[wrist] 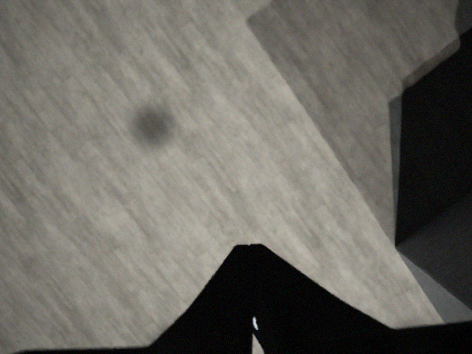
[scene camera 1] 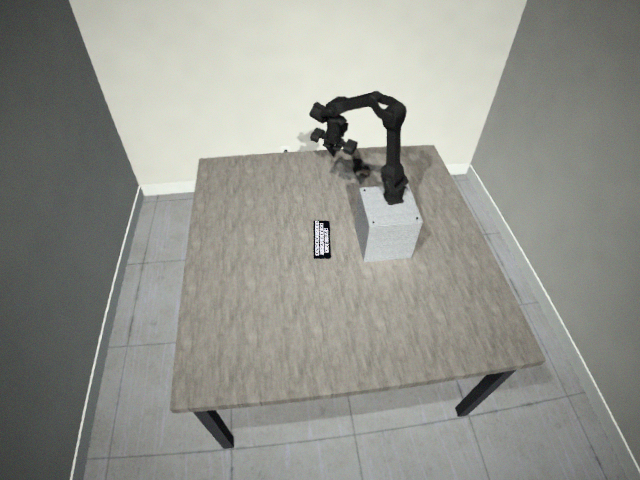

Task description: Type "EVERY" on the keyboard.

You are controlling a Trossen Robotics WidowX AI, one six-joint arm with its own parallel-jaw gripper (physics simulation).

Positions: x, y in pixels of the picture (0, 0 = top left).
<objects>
My gripper shows in the wrist view (248, 257) and in scene camera 1 (333, 155).
</objects>
